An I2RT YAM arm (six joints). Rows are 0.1 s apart.
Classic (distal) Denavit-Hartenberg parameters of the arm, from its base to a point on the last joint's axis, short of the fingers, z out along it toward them. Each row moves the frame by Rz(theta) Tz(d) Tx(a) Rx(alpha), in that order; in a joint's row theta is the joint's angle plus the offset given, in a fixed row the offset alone. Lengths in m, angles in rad.
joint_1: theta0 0; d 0.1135; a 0.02; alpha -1.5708
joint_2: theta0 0; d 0; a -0.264; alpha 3.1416
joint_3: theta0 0.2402; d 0; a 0.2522; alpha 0
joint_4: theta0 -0.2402; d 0; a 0.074; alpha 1.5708
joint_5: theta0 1.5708; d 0; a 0; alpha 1.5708
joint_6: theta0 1.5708; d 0.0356; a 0; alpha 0
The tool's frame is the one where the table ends.
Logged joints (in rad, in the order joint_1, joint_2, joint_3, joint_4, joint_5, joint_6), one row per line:
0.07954, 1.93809, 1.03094, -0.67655, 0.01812, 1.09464
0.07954, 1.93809, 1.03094, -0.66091, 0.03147, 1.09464
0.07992, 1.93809, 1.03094, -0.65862, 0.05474, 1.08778
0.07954, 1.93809, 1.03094, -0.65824, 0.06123, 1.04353
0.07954, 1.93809, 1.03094, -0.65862, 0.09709, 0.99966
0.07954, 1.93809, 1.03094, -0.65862, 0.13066, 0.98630
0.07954, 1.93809, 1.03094, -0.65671, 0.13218, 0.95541
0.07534, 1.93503, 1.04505, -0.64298, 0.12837, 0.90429
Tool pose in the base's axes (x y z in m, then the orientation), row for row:
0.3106, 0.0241, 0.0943, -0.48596, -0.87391, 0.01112, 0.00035
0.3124, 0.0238, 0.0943, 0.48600, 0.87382, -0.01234, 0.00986
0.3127, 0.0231, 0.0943, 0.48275, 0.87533, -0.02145, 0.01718
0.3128, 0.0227, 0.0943, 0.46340, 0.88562, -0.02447, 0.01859
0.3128, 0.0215, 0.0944, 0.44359, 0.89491, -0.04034, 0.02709
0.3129, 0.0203, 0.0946, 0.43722, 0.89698, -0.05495, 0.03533
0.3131, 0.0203, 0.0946, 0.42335, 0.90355, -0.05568, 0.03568
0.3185, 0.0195, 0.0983, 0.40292, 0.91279, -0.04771, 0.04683
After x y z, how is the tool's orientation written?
As a quaternion, x y z w.
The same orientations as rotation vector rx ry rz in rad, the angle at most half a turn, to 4 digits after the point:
-1.5263, -2.7449, 0.0349
1.5173, 2.7281, -0.0385
1.5002, 2.7202, -0.0667
1.4388, 2.7498, -0.0760
1.3700, 2.7640, -0.1246
1.3435, 2.7563, -0.1689
1.3006, 2.7759, -0.1711
1.2294, 2.7851, -0.1456

